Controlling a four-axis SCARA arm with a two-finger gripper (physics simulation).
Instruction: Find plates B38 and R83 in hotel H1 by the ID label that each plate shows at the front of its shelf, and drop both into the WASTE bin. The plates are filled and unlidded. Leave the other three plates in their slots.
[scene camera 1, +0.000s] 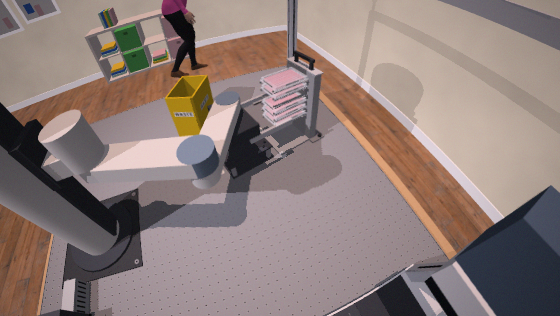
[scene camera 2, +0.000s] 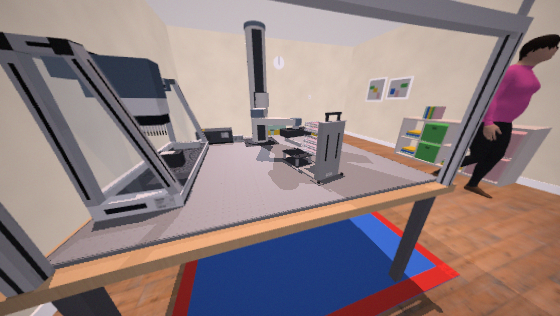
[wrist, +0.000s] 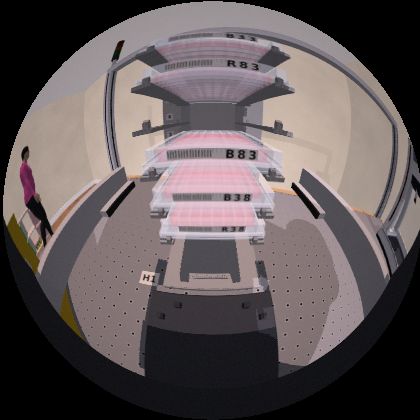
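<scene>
Hotel H1 holds five pink-filled, unlidded plates. In the wrist view, the labels from the top read B33, R83, then an empty slot, then B83, B38 and R38. Plate R83 is second from the top. Plate B38 lies between plate B83 and plate R38. My gripper is open and empty, its fingers wide to the left and right of the lower plates; how far they reach along the shelves is hard to tell. The yellow WASTE bin stands left of the hotel.
A dark low stand is below the gripper in front of the hotel. A large instrument frame stands on the table's other side. A person in pink is beyond the table, near a shelf unit.
</scene>
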